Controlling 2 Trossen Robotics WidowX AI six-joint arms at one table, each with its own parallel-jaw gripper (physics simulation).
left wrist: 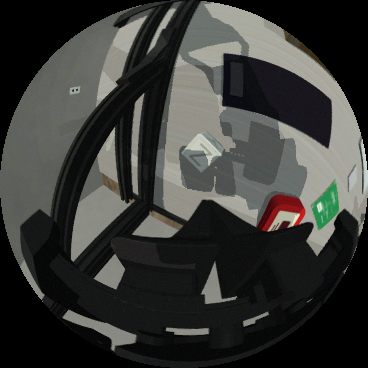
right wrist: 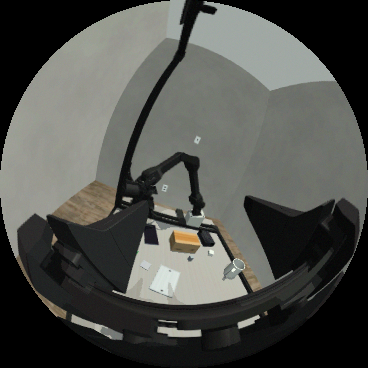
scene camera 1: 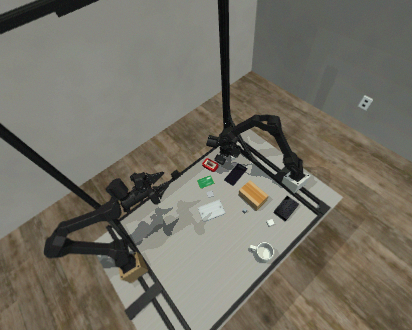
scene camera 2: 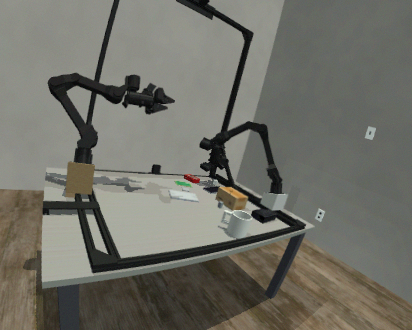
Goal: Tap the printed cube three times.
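Note:
The printed cube is small and pale grey-white, with dark letter markings. It sits on the table in the left wrist view; in the scene views I cannot make it out clearly beside the left gripper. My left gripper is shut and empty, pointing down. Its tips show below the cube in the left wrist view, with a strip of table between them in the picture; their height over the table is hard to tell. My right gripper is open and empty, high above the table at the left of the scene views.
A red-rimmed object and a green board lie near the left gripper. A dark flat slab lies close by. An orange-brown block, a white plate and a mug are farther off.

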